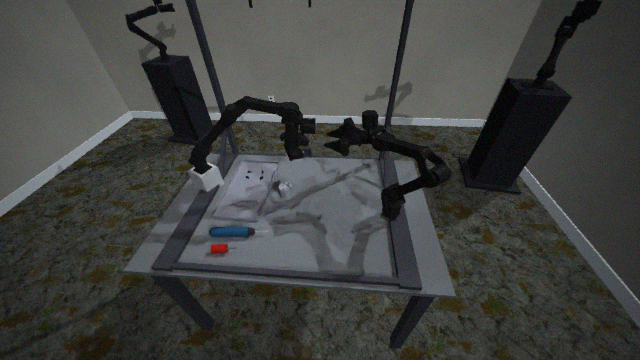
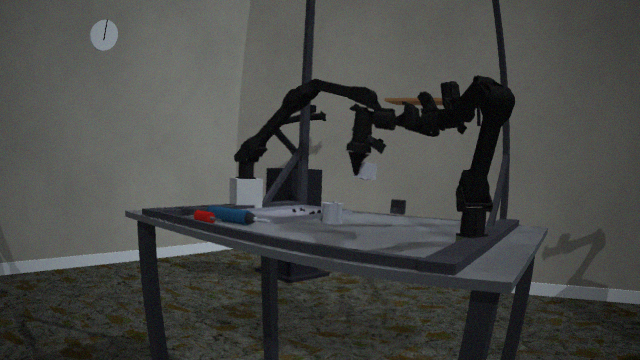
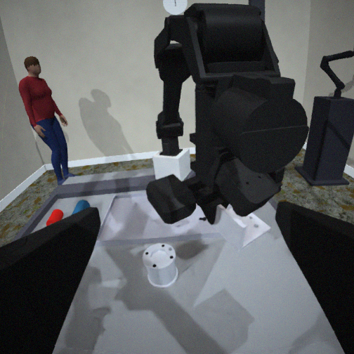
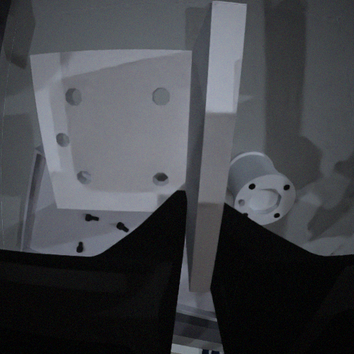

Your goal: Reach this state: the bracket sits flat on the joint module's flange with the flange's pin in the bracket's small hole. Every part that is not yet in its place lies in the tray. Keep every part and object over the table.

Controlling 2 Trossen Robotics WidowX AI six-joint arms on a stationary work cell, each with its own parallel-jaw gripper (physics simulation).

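Seen in the pictures: left gripper, fingertip midpoint: [image 1: 325,139] [image 2: 398,124]; right gripper, fingertip midpoint: [image 1: 290,160] [image 2: 355,175]; left arm's base, origin of the base link: [image 1: 390,213] [image 2: 472,235]; right arm's base, origin of the base link: [image 1: 202,168] [image 2: 245,178].
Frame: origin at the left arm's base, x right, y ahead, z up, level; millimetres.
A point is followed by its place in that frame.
Observation:
The white L-shaped bracket [image 2: 367,171] @[x -48, y 484, z 137 mm] [image 3: 232,228] [image 4: 115,125] is in the air, clamped by one plate; its other plate shows several holes, the small one near the edge. My right gripper [image 2: 356,172] @[x -77, y 507, z 124 mm] [image 4: 190,199] is shut on the bracket, high above the table. The white joint module [image 1: 285,188] @[x -176, y 465, z 33 mm] [image 2: 332,213] @[x -181, y 442, z 13 mm] [image 3: 162,269] [image 4: 250,172] stands upright on the table beside the tray, flange up, with dark holes and one pale spot, perhaps the pin. My left gripper [image 1: 328,139] @[x -29, y 335, z 279 mm] is open and empty, raised. The tray [image 1: 240,192] @[x -294, y 668, z -15 mm] [image 3: 135,212] holds several black screws [image 1: 254,174] @[x -158, y 716, z -15 mm] [image 4: 92,218].
A blue screwdriver [image 1: 231,232] @[x -488, y 483, z 16 mm] [image 2: 230,214] @[x -482, y 466, z 7 mm] [image 3: 81,206] and a smaller red one [image 1: 219,248] @[x -563, y 463, z 13 mm] [image 2: 204,216] @[x -563, y 450, z 2 mm] [image 3: 55,217] lie in front of the tray. The dark table frame [image 1: 300,276] @[x -460, y 138, z -1 mm] edges the worktop. The two arms' ends are close together above the table. A person [image 3: 40,100] stands beyond the table.

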